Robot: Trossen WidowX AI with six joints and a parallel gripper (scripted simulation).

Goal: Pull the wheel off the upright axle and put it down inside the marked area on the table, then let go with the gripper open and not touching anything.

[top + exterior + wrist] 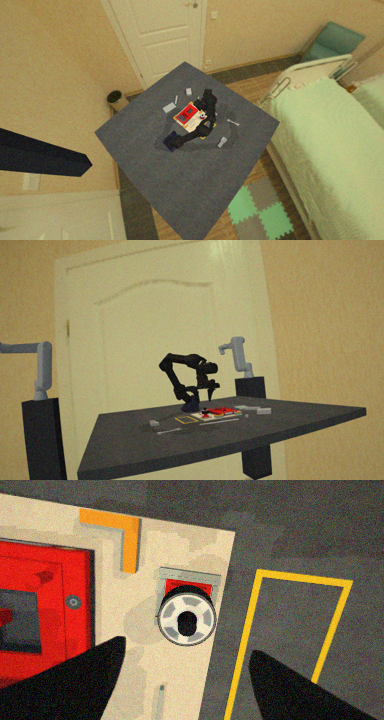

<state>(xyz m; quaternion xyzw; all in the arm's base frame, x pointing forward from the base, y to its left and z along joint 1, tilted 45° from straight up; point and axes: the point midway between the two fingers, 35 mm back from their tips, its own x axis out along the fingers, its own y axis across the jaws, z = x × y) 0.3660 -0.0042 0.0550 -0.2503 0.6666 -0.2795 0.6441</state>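
My gripper tip is now 50 mm above the wheel. The rest, counted from my gripper tip: upright axle (60 mm below).
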